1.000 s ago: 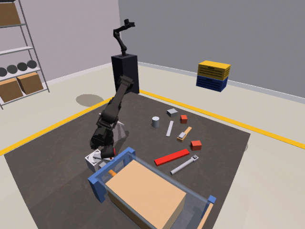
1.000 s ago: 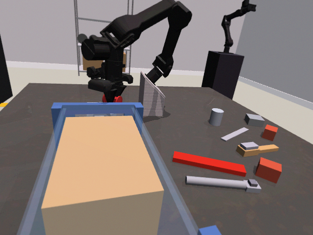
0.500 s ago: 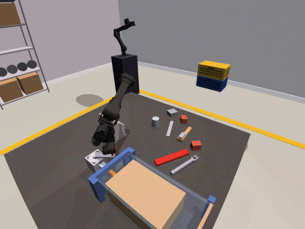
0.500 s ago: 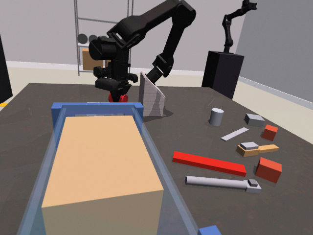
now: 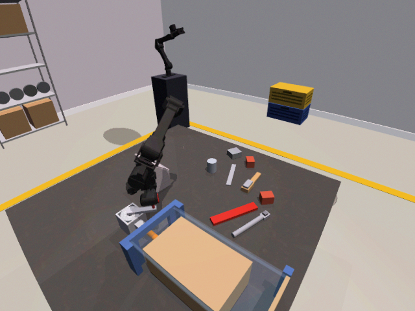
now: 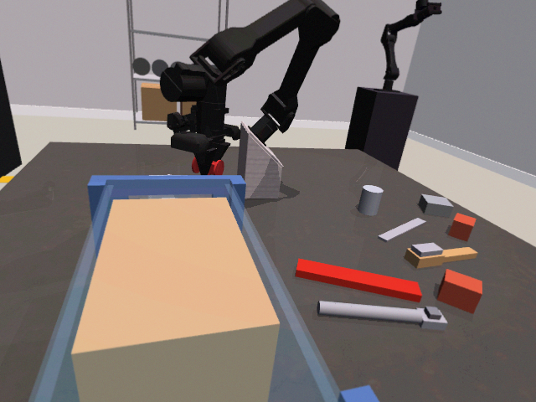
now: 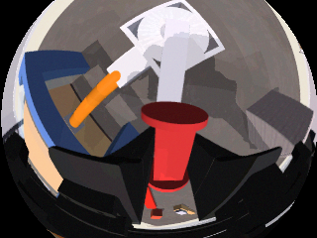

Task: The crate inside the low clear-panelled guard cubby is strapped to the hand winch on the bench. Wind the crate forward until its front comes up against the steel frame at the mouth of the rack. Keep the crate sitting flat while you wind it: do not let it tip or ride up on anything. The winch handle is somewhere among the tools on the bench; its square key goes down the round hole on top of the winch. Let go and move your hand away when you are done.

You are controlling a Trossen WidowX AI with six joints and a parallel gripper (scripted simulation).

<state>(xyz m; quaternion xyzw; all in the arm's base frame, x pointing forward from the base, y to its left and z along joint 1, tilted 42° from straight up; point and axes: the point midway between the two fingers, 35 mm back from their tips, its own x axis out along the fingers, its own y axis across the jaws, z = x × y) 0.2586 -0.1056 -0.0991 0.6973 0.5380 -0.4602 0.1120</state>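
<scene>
My gripper tip is 70 mm past the white winch, 90 mm to the left of it and 100 mm above it. The rest, counted from my gripper tip: winch handle 20 mm behind, 30 mm to the right, 20 mm below; then clear-panelled cubby 350 mm ahead, 40 mm to the right, 10 mm below; then red knob 10 mm above.
</scene>
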